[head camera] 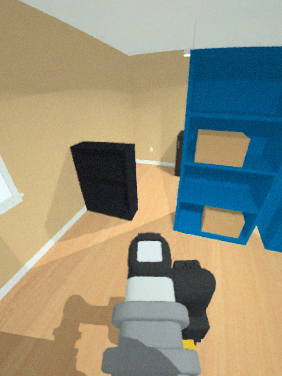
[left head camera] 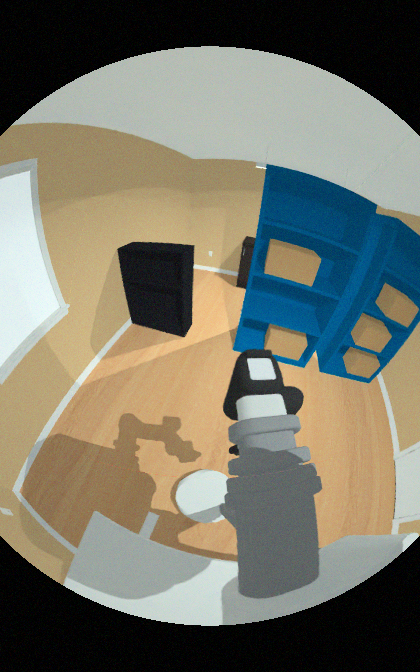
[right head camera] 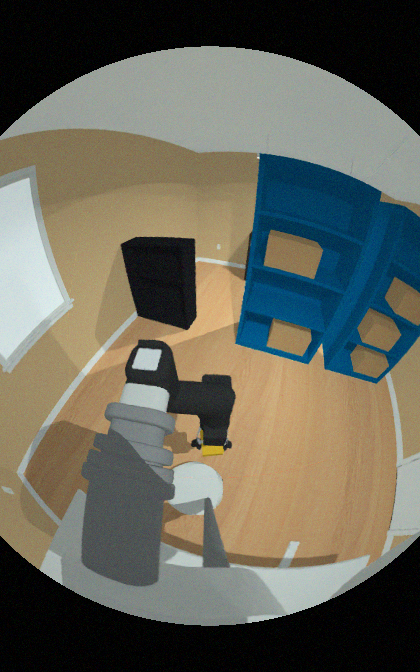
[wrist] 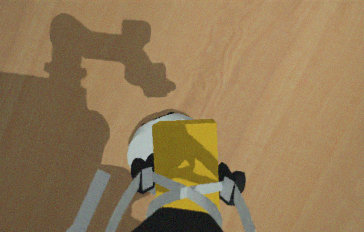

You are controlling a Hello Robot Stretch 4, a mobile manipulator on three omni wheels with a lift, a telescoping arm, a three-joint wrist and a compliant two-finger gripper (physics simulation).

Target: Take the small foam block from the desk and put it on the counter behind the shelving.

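Frame: origin at the robot's base, x ahead, y left, z up, level; metres.
Seen in the pictures: gripper, fingertip midpoint: (wrist: 187,170).
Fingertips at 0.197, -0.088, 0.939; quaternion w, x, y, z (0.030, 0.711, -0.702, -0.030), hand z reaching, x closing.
Observation:
A point is followed by its place in that frame, as x, y, z.
The small foam block (head camera: 189,344) {0.181, -0.108, 0.986} (right head camera: 212,450) (wrist: 185,142) {0.238, -0.082, 0.986} is yellow and stands out between my fingers. My gripper (right head camera: 212,444) (wrist: 187,170) {0.197, -0.088, 0.939} is shut on it, with one fingertip against each side, high above the wood floor. In the head view the arm hides most of the gripper and block. The blue shelving (head camera: 227,117) {1.416, -0.669, 1.395} (left head camera: 357,260) (right head camera: 357,260) stands ahead to the right. A dark brown piece of furniture (head camera: 178,155) {3.076, -0.644, 0.481} (left head camera: 245,265) shows partly past its left edge; the shelving hides the rest, so I cannot tell if it is the counter.
A black bookcase (head camera: 131,182) {1.805, 0.210, 0.570} (left head camera: 186,292) (right head camera: 190,287) stands left of the shelving, with a floor gap between them. Cardboard boxes (head camera: 221,148) {1.433, -0.681, 1.125} sit on the shelves. My white round base (left head camera: 200,496) (right head camera: 200,482) is below the arm. A white desk (left head camera: 100,545) shows at the bottom.

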